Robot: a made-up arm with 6 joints.
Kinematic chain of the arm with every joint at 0, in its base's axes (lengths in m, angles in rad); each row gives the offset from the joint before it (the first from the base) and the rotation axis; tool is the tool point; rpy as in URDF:
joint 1: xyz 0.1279 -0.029 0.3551 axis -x
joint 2: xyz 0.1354 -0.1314 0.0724 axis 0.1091 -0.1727 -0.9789
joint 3: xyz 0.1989 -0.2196 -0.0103 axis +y
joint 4: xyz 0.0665 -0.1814 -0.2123 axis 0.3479 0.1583 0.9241
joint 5: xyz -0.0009 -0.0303 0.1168 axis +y
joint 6: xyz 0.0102 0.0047 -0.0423 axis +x
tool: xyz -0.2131 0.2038 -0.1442 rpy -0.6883 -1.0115 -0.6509
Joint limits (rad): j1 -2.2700..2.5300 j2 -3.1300..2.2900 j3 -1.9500..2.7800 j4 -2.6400..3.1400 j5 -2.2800..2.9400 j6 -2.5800..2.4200
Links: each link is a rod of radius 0.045 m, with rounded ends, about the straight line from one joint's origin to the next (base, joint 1, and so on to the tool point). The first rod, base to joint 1, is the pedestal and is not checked.
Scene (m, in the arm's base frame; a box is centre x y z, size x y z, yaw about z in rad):
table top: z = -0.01
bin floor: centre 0.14 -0.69 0 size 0.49 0.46 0.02 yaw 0.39
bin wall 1: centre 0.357 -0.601 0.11 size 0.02 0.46 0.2 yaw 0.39
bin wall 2: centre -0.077 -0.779 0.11 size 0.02 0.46 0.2 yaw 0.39
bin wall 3: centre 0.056 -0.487 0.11 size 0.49 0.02 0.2 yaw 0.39
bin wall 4: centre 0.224 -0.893 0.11 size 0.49 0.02 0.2 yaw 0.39
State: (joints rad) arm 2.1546 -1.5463 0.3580 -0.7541 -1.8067 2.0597
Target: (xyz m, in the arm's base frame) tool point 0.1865 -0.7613 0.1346
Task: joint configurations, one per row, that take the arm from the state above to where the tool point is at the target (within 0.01 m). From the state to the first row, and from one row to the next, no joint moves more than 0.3 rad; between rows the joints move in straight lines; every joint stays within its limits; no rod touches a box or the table.
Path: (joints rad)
1: 1.9021 -1.2502 0.2765 -0.7237 -1.8659 2.1047
2: 1.6496 -0.9540 0.1951 -0.6933 -1.9250 2.1498
3: 1.3970 -0.6579 0.1136 -0.6630 -1.9842 2.1948
4: 1.1445 -0.3618 0.0321 -0.6326 -2.0433 2.2398
5: 0.8920 -0.0656 -0.0494 -0.6022 -2.1025 2.2849
6: 0.6395 0.2305 -0.1308 -0.5718 -2.1617 2.3299
7: 0.3869 0.5266 -0.2123 -0.5414 -2.2208 2.3750
8: 0.1344 0.8228 -0.2938 -0.5111 -2.2800 2.4200

